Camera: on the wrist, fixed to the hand. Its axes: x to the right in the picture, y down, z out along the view.
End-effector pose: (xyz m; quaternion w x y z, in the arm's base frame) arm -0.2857 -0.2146 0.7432 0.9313 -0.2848 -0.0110 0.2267
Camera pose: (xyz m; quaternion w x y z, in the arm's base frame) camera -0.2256 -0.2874 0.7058 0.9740 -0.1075 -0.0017 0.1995
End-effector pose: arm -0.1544 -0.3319 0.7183 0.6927 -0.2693 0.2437 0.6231
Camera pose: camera -0.0936 -0.3701 0.6465 0.7562 -0.1345 0.3258 0.5514
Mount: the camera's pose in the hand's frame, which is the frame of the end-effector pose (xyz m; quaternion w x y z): 0.0268 -0.0585 -0.0786 0.9830 0.1791 -0.0233 -0.0343
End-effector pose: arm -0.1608 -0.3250 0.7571 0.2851 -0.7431 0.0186 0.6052
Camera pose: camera -0.0620 -0.3026 0.7644 0.4345 -0.6659 0.0945 0.5991
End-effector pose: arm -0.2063 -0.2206 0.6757 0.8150 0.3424 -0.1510 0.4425
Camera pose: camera -0.1474 -0.1716 0.6090 0.7514 0.4980 -0.0764 0.4261
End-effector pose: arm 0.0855 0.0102 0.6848 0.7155 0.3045 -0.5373 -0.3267
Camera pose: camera 0.1590 -0.0396 0.6354 0.6250 0.4382 -0.5929 -0.2565
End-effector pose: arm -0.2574 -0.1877 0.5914 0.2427 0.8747 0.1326 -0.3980
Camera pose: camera -0.2152 -0.0954 0.5968 0.0714 0.8894 0.0834 -0.4437
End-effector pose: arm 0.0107 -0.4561 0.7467 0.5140 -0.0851 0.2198 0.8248
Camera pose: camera 0.0435 -0.4478 0.6509 0.5539 0.0201 0.3489 0.7557
